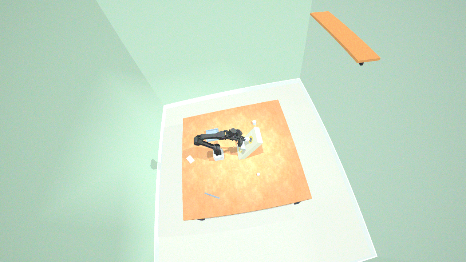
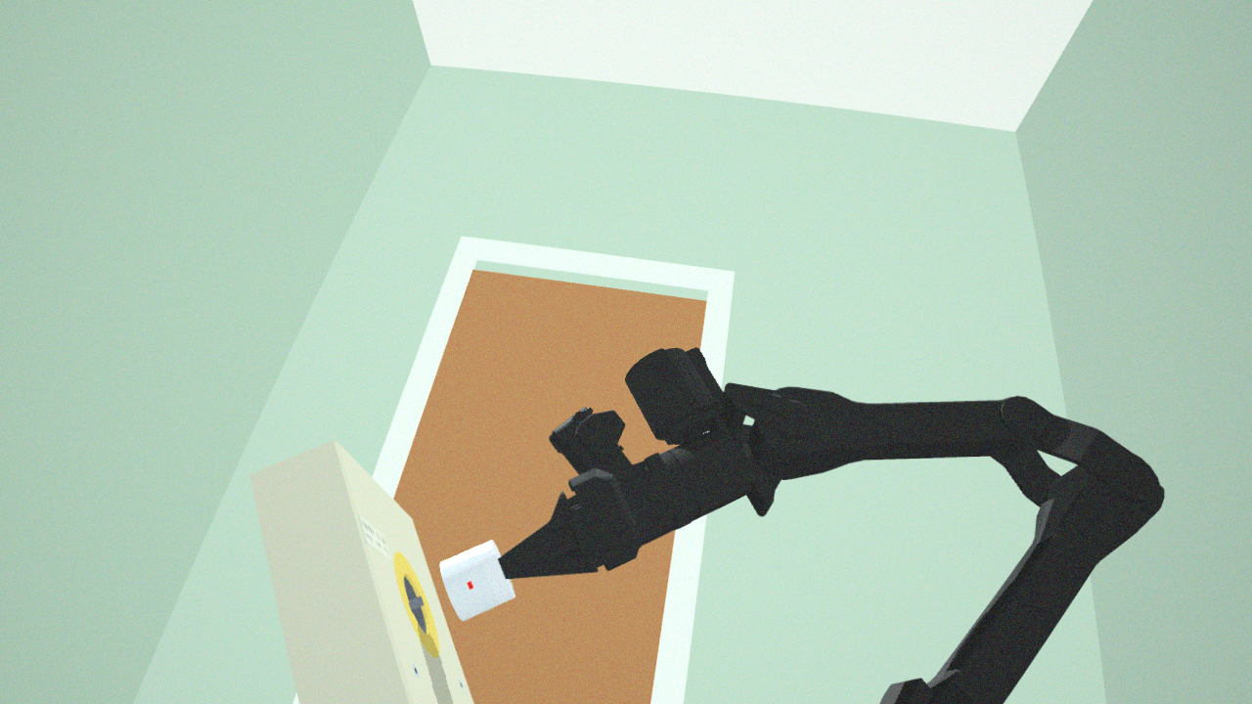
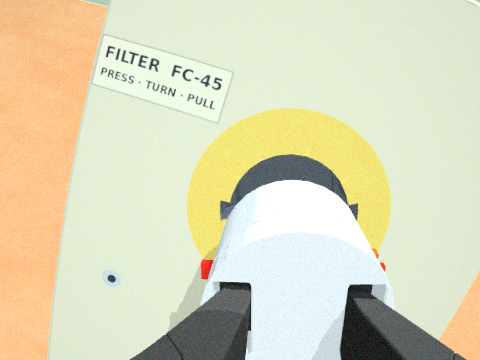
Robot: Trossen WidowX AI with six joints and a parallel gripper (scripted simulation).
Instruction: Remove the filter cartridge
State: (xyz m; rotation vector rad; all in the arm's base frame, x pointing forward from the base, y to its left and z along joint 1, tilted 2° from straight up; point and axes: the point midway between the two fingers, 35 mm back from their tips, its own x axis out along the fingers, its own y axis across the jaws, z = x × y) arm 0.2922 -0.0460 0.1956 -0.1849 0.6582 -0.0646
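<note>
My gripper tip is 10 mm short of the round filter cartridge and 10 mm above it. Also, from my gripper tip: cream service panel: 120 mm below, 20 mm ahead; then white square pad: 650 mm behind, 260 mm below, 120 mm to the left.
</note>
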